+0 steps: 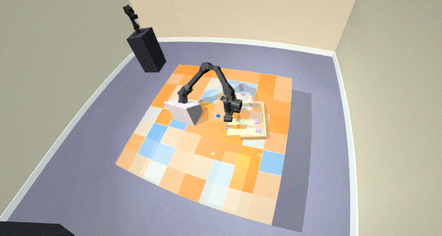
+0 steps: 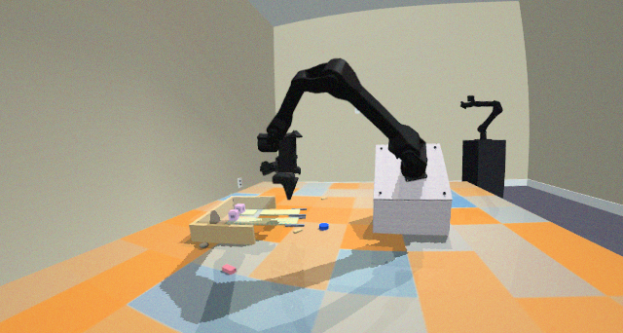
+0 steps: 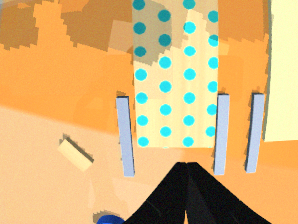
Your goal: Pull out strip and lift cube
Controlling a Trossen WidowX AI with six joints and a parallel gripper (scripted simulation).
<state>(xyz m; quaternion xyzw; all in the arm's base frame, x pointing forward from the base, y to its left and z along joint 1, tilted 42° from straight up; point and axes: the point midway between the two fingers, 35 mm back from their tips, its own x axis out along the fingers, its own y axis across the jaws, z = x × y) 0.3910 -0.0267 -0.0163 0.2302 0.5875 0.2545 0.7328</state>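
Now: gripper tip 120 mm past the blue disc, 70 mm above it and 40 mm to the right of it. From my gripper tip the other things lie so: pink block: 310 mm to the left, 70 mm below, 60 mm ahead.
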